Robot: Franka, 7 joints.
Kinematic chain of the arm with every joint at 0, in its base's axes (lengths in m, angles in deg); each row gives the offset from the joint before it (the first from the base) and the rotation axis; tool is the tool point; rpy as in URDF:
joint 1: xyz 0 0 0.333 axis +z
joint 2: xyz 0 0 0 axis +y
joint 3: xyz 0 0 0.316 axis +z
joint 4: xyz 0.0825 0 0 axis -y
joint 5: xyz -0.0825 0 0.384 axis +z
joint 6: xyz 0 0 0 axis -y
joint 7: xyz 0.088 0 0 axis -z
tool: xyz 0 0 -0.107 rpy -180 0 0
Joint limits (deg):
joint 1: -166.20..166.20
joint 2: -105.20..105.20
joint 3: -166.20..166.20
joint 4: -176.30..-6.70
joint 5: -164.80..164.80
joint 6: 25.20..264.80
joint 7: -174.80..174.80
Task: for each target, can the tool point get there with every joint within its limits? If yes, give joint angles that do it. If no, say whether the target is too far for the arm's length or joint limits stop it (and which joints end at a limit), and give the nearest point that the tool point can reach.
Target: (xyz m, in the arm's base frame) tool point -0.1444 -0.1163 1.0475
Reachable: yes | joints 93.50 11.65 131.42 -25.35 39.74 61.84 -35.22
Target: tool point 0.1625 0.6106 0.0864
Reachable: yes | joints 91.57 64.31 -7.23 -93.94 59.32 219.05 55.66
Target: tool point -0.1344 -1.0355 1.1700
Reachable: no: too far | nearest point -0.0862 -0.6638 0.8696 | short by 0.480 m
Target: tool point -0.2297 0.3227 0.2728
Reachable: yes | joints 102.49 4.98 6.64 -143.89 -110.66 199.33 96.54
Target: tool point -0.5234 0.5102 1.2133
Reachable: no: too far | nearest point -0.3924 0.3825 0.9930 | short by 0.286 m
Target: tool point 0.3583 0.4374 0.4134
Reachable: yes | joints -18.28 6.78 70.05 -120.40 -1.36 130.98 -12.39
